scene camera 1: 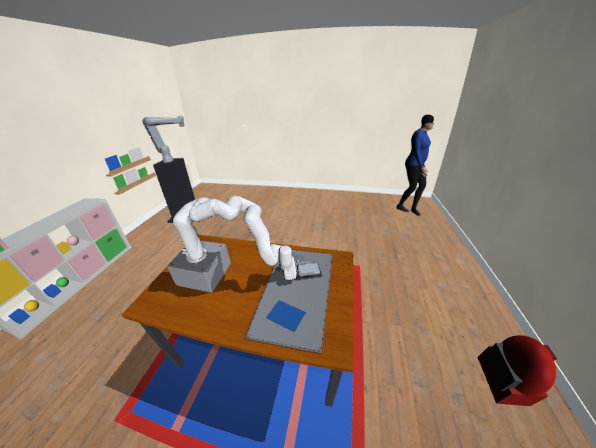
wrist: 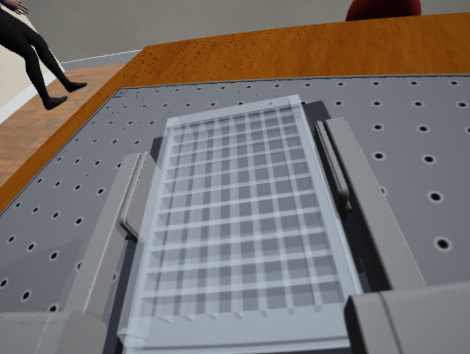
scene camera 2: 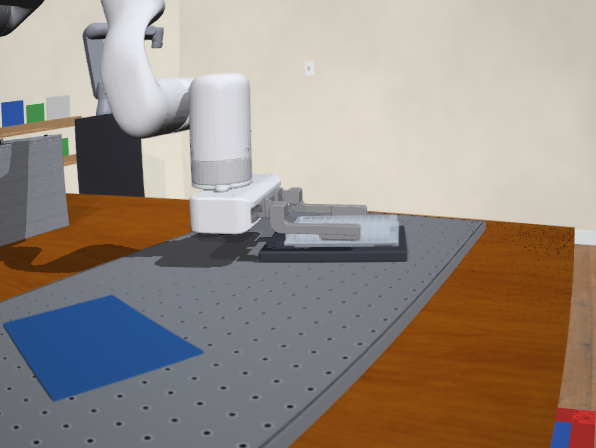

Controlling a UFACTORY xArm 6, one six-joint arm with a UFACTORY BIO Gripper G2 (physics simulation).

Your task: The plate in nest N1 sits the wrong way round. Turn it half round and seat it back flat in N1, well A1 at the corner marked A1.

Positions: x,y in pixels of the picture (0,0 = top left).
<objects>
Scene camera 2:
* gripper: 363,222
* clear well plate: 375,229
</objects>
